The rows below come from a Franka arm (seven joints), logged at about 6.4 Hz.
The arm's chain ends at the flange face. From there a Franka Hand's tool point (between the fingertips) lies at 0.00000 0.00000 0.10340 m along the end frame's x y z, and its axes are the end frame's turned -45 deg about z.
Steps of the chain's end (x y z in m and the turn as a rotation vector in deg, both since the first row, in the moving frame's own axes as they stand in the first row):
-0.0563 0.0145 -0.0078 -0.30 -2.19 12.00
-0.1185 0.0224 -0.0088 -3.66 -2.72 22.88
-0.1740 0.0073 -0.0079 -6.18 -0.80 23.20
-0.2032 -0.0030 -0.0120 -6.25 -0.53 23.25
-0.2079 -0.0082 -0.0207 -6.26 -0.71 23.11
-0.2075 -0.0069 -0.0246 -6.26 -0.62 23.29
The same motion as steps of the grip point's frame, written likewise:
-0.0530 -0.0323 -0.0079 1.34 -1.76 12.00
-0.1078 -0.0684 -0.0091 -0.66 -4.51 22.88
-0.1382 -0.1130 -0.0085 -3.80 -4.94 23.20
-0.1514 -0.1404 -0.0126 -4.04 -4.79 23.25
-0.1513 -0.1477 -0.0213 -3.92 -4.93 23.11
-0.1518 -0.1464 -0.0252 -3.99 -4.86 23.29

